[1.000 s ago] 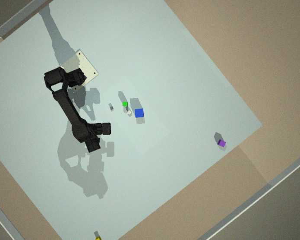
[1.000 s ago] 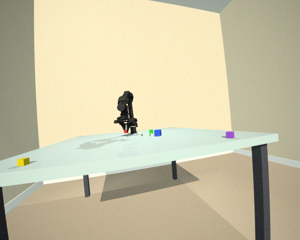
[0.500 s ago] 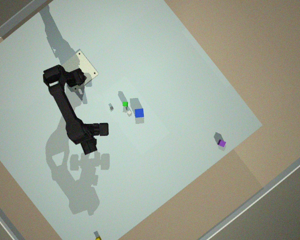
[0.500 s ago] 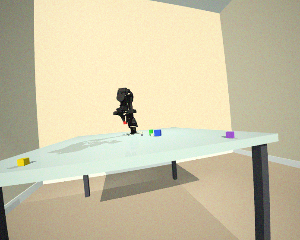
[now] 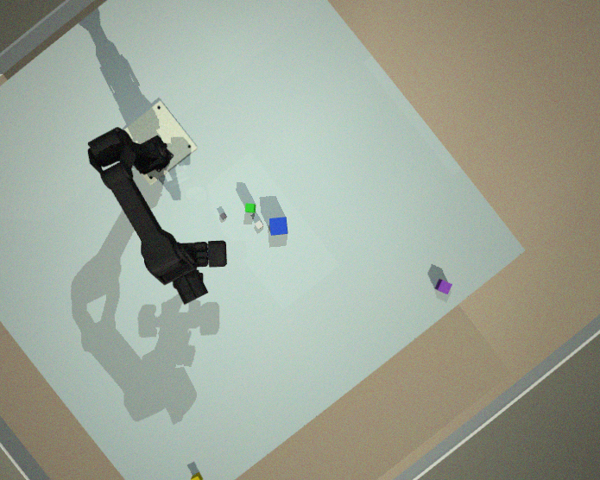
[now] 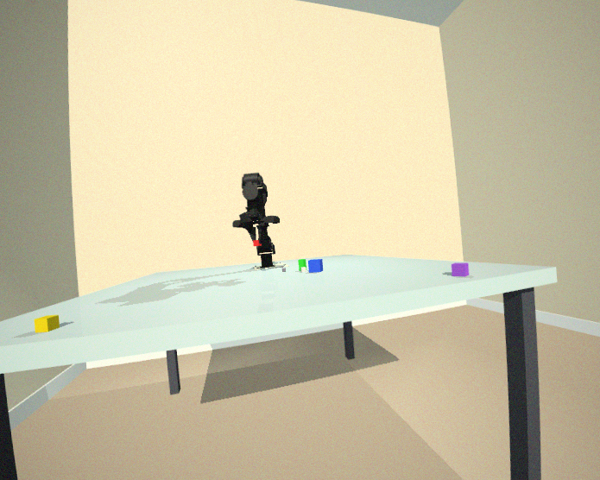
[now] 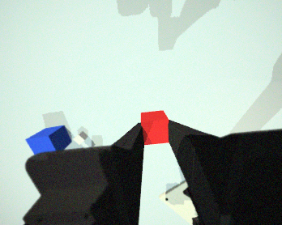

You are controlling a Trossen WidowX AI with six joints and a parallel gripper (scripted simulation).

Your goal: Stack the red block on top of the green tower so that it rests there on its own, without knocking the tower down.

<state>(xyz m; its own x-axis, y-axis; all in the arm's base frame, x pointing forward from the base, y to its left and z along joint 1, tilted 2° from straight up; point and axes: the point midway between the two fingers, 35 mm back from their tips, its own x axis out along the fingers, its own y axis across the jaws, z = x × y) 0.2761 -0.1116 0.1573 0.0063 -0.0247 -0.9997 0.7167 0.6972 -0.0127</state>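
The green block is 2 cm ahead of my gripper tip, 18 cm to the left of it and 9 cm below it. Also, from my gripper tip: red block (right at my gripper tip); then small white cube (6 cm ahead, 16 cm to the left, 12 cm below); then small grey cube (3 cm behind, 11 cm to the left, 12 cm below).
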